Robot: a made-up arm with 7 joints. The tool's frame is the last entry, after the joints.
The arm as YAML. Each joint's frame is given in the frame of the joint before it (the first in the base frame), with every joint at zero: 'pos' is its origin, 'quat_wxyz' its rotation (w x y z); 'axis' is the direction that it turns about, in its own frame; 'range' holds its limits. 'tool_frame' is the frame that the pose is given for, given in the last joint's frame.
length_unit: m
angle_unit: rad
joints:
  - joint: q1
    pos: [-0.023, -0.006, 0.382]
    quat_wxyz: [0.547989, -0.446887, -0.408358, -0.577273]
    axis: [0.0, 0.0, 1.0]
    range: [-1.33, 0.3]
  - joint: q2
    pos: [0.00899, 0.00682, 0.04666]
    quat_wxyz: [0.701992, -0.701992, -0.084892, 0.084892]
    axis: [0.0, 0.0, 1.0]
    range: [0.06, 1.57]
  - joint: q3
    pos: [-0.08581, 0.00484, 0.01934]
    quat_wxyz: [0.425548, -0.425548, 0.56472, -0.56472]
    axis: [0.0, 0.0, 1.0]
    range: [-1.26, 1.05]
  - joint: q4
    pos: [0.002, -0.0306, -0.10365]
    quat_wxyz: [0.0, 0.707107, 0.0, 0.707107]
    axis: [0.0, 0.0, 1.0]
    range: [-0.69, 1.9]
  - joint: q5
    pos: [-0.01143, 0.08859, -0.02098]
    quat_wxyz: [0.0, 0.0, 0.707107, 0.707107]
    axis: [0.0, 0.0, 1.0]
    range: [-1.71, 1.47]
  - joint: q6
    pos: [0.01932, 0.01, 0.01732]
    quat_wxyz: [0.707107, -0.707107, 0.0, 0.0]
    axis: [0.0, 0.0, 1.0]
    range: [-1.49, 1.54]
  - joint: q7
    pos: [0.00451, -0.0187, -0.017]
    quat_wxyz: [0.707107, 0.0, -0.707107, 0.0]
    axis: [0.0, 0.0, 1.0]
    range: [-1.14, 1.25]
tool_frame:
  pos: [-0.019, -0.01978, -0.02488]
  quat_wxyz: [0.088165, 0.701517, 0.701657, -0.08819]
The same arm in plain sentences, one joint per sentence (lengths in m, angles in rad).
The arm has seven revolute joints in a row. What follows holds with every joint at zero, and every direction is one of the base frame's.
Joint 1 lies 0.0230 m along -x and 0.0060 m along -y and 0.3820 m along +z from the base frame's origin and rotates about the direction (0.068403, 0.961235, 0.26711), from -1.3300 to 0.3000 rad.
Joint 2 lies 0.0100 m along +x and 0.0420 m along +y and 0.0210 m along +z from joint 1 and rotates about the direction (0.968889, -0.0002, -0.247497), from 0.0600 to 1.5700 rad.
Joint 3 lies 0.0020 m along -x and 0.0190 m along +y and 0.0860 m along -z from joint 2 and rotates about the direction (0.247497, -0.0001, 0.968889), from -1.2600 to 1.0500 rad.
Joint 4 lies 0.0040 m along +x and 0.0020 m along +y and 0.1080 m along -z from joint 3 and rotates about the direction (0.0002, 1, 0), from -0.6900 to 1.9000 rad.
Joint 5 lies 0.0830 m along +x and 0.0210 m along -y and 0.0330 m along -z from joint 4 and rotates about the direction (0.968889, -0.0002, -0.247497), from -1.7100 to 1.4700 rad.
Joint 6 lies 0.0120 m along +x and 0.0100 m along +y and 0.0230 m along -z from joint 5 and rotates about the direction (0.0002, 1, 0), from -1.4900 to 1.5400 rad.
Joint 7 lies 0.0170 m along +x and 0.0170 m along -y and 0.0090 m along -z from joint 6 and rotates about the direction (0.247497, -0.0001, 0.968889), from -1.1400 to 1.2500 rad.
The tool frame, which is the frame that the pose is given for, lies 0.0130 m along +x and 0.0190 m along -y and 0.0290 m along -z from joint 7; its axes are the base frame's turned by roll -3.1416, pitch 0.0000 and yaw -3.1416 rad (as in URDF: about the fixed x, then y, then z).

